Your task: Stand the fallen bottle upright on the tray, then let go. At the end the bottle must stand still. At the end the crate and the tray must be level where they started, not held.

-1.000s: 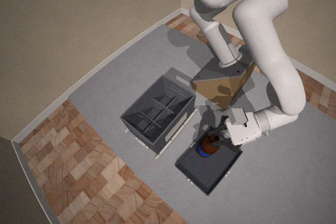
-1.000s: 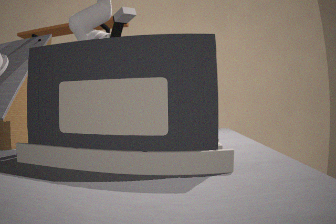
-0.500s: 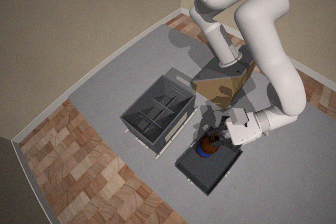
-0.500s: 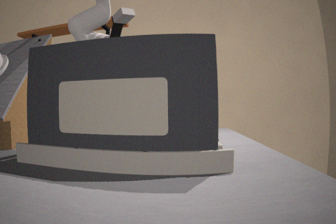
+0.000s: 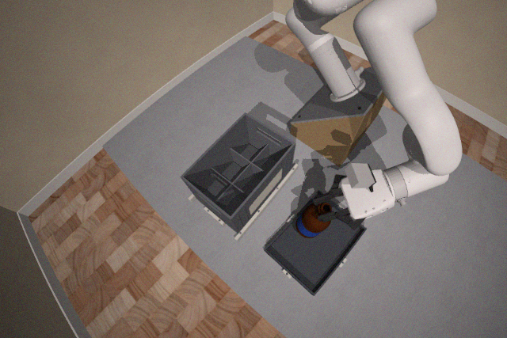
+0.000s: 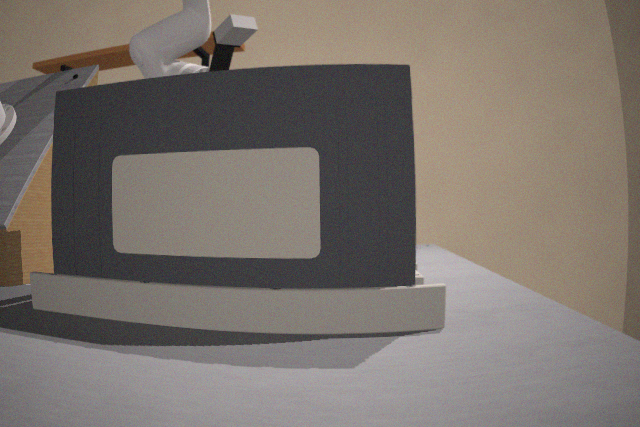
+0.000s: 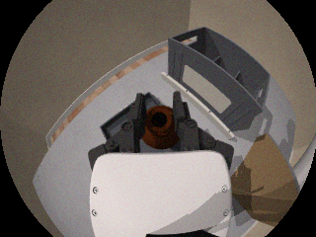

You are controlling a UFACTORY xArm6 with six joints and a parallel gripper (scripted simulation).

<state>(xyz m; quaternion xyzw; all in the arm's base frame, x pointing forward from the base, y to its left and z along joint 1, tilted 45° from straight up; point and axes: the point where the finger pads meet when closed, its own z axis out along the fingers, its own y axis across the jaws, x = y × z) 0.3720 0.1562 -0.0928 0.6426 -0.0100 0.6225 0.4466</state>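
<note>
Right now my hand is 80 mm above the bottle. Also, from my hand: dark tray 20 mm ahead, 40 mm to the left, 190 mm below; then dark crate 40 mm ahead, 250 mm to the right, 120 mm below.
</note>
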